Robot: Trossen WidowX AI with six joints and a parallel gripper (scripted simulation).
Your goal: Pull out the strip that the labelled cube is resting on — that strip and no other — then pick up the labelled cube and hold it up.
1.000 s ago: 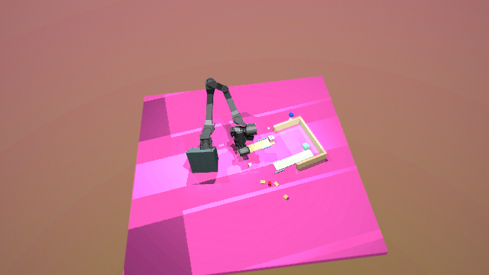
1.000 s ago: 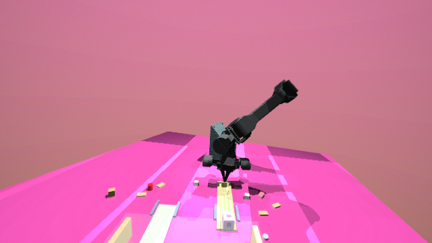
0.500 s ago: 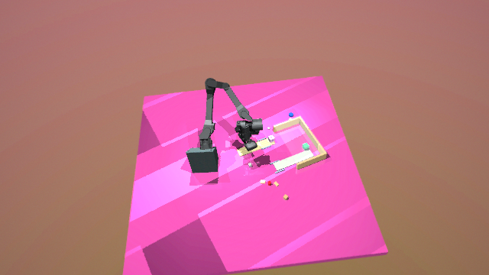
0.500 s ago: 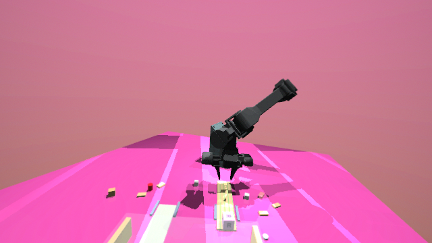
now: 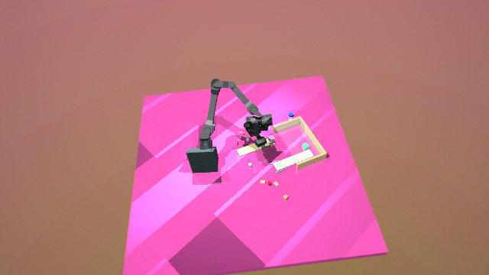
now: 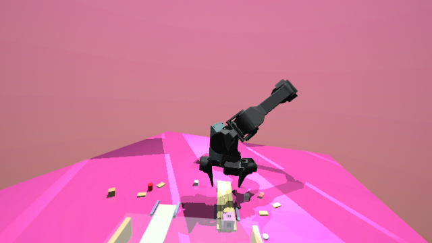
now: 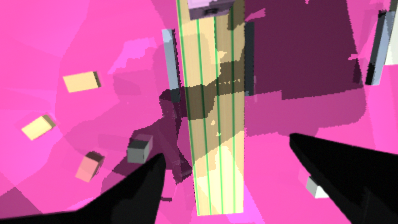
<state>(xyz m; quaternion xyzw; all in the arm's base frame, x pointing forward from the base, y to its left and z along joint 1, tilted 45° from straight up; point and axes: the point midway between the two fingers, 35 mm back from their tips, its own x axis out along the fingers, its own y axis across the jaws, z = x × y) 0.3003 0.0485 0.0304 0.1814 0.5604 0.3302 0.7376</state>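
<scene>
The grey ball lies 11 cm ahead of my gripper tip, 13 cm to the left of it and 5 cm below it. Round my gripper tip: white strip (20 cm ahead, 14 cm to the right, 5 cm below); blue ball (28 cm ahead, 21 cm to the left, 5 cm below).
</scene>
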